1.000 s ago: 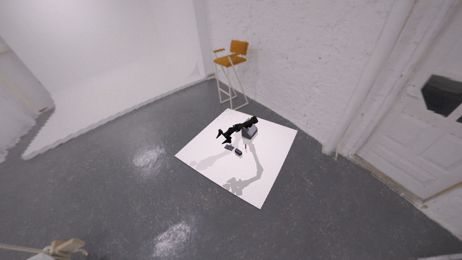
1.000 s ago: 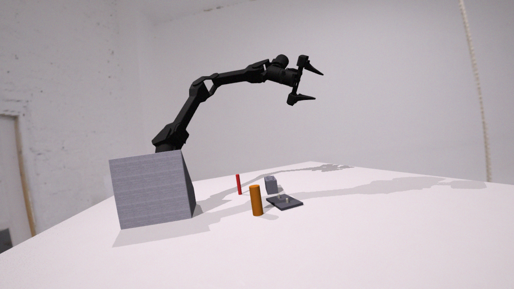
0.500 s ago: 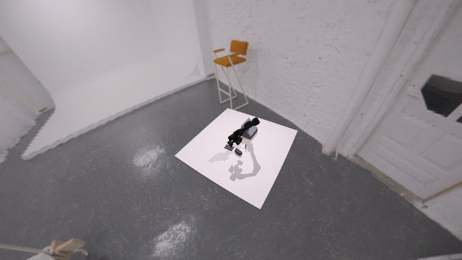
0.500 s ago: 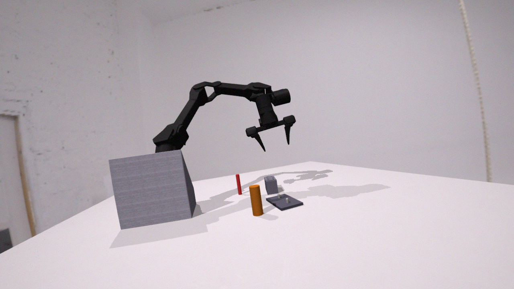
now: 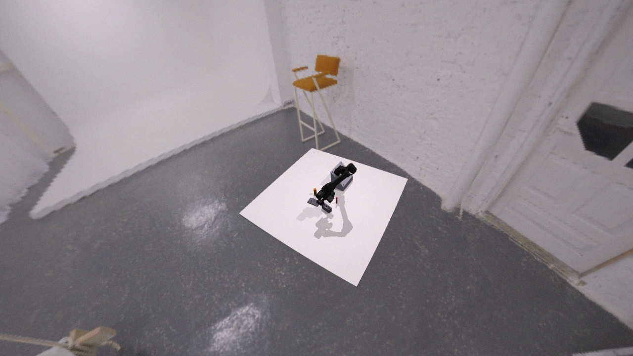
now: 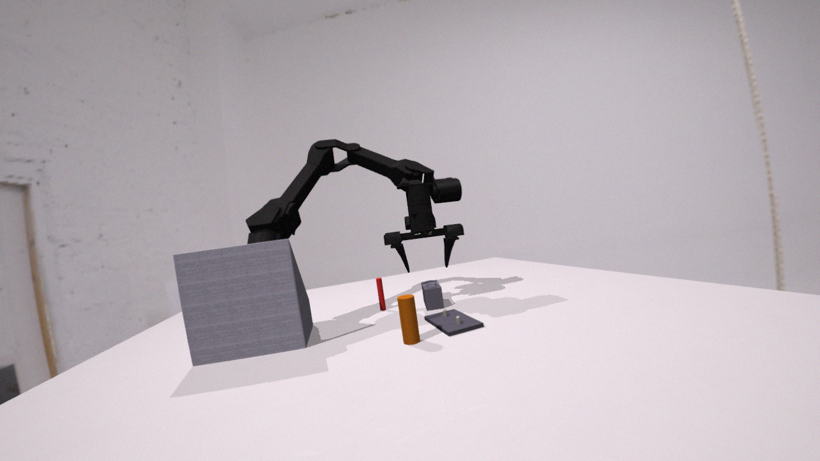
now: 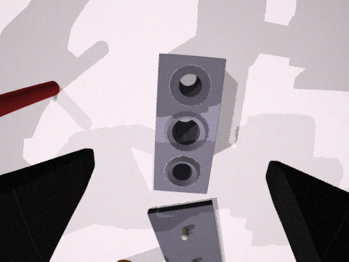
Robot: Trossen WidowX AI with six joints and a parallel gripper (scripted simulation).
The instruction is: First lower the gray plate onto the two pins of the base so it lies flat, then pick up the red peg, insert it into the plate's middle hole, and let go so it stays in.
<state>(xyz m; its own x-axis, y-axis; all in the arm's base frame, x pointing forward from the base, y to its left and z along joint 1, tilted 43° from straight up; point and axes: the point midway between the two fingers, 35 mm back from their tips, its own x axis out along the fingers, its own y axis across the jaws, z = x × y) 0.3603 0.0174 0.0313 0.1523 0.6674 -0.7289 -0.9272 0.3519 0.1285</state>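
The gray plate is 50 mm below my gripper tip. Round my gripper tip: orange cylinder 130 mm behind, 190 mm to the right, 50 mm below; red peg 110 mm behind, 60 mm to the left, 50 mm below; dark flat base 30 mm behind, 150 mm to the right, 80 mm below.
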